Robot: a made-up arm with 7 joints. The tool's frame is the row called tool. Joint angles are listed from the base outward. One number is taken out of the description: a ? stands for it. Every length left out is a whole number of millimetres.
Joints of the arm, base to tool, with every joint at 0 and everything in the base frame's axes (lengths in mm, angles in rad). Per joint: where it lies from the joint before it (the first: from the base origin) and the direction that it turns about. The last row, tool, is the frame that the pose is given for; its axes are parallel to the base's.
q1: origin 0 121 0 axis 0 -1 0
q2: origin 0 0 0 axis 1 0 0
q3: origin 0 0 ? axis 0 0 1
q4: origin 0 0 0 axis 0 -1 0
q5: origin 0 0 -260 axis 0 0 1
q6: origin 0 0 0 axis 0 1 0
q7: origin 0 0 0 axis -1 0 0
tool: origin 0 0 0
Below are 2 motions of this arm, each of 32 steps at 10 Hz.
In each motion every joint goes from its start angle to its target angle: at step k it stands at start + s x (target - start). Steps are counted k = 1, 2, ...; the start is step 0. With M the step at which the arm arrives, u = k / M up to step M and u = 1 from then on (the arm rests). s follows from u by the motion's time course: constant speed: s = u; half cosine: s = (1 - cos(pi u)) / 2; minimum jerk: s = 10 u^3 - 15 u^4 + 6 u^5.
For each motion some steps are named. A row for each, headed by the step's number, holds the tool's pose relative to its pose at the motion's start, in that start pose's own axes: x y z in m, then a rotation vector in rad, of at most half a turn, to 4 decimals.
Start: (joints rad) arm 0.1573 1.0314 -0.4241 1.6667 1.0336 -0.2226 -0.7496
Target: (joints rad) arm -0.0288 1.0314 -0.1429 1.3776 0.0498 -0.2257 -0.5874
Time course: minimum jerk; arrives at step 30
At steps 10, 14, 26, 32:
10: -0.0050 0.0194 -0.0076 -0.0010 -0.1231 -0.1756
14: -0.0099 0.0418 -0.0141 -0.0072 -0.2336 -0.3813
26: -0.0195 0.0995 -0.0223 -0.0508 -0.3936 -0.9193
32: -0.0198 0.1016 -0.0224 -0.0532 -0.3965 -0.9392

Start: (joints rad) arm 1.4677 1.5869 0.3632 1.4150 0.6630 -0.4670 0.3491
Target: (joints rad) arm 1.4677 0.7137 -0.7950 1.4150 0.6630 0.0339 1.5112
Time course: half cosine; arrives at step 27
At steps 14, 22, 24, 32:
14: -0.0739 -0.2917 0.0612 -0.9391 0.2335 0.8627
22: 0.0144 -0.4972 0.0893 -1.6908 -0.0781 1.4968
24: 0.0339 -0.5198 0.0919 -1.7927 -0.1515 1.5698
32: 0.0459 -0.5322 0.0933 -1.8517 -0.1974 1.6100

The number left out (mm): -301
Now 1 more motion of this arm.
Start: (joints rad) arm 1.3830 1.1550 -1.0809 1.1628 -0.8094 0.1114 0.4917
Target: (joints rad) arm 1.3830 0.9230 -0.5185 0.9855 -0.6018 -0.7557 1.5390
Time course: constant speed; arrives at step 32
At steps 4, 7, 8, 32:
4: -0.0047 0.0124 -0.0015 -0.0919 -0.0955 0.0232
7: -0.0084 0.0209 -0.0023 -0.1560 -0.1691 0.0311
8: -0.0097 0.0236 -0.0025 -0.1764 -0.1938 0.0319
32: -0.0397 0.0647 -0.0060 -0.5005 -0.7098 -0.2172

